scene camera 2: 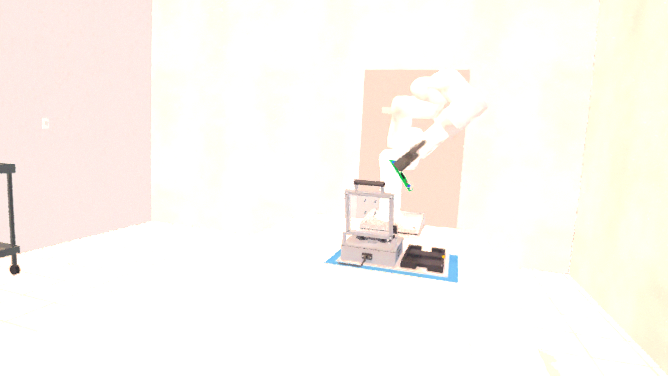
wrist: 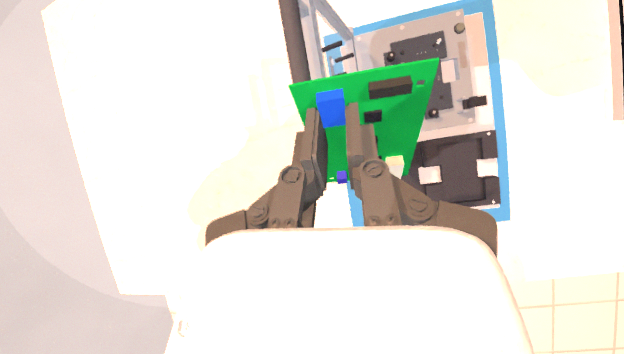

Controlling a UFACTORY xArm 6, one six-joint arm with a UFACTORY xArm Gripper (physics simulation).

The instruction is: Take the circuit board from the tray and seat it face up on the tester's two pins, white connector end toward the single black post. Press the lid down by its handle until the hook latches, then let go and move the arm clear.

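Frame: origin at the arm's base, x right, y ahead, z up, level; millimetres.
Where they show: gripper, fingertip midpoint: (scene camera 2: 397,167) (wrist: 335,124).
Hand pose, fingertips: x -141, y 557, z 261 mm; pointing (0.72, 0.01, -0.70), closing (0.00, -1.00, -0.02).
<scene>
Each offset is from my fingertips to the top centre of the thing. "spot": to the spot under its first point. Level surfaces: height alone.
My gripper (scene camera 2: 398,166) (wrist: 335,124) is shut on the green circuit board (scene camera 2: 401,175) (wrist: 400,125), with the fingers around its blue component. The board is steeply tilted in scene camera 2 and held in the air above the tester @(spot: dz -271, dx +65, dy -8 mm) (scene camera 2: 371,251) (wrist: 372,50). Its white connector @(dz -35, dx -37, dy -38 mm) (wrist: 394,164) is at the lower right in the wrist view. The tester's lid (scene camera 2: 347,212) stands upright, with its dark handle @(dz -42, dx +75, dy +32 mm) (scene camera 2: 369,183) (wrist: 295,40) at the top. The board hides part of the tester in the wrist view. The dark tray (scene camera 2: 409,261) (wrist: 492,195) is beside the tester and holds no board.
The tester and tray stand on a blue-edged mat @(dz -316 mm) (scene camera 2: 453,270) (wrist: 504,190). A small black latch part @(spot: dz -214, dx +28, dy -174 mm) (wrist: 474,102) is at the tester's edge. A pale, low box (scene camera 2: 412,223) lies behind the tester. A dark cart (scene camera 2: 11,215) stands at the far left.
</scene>
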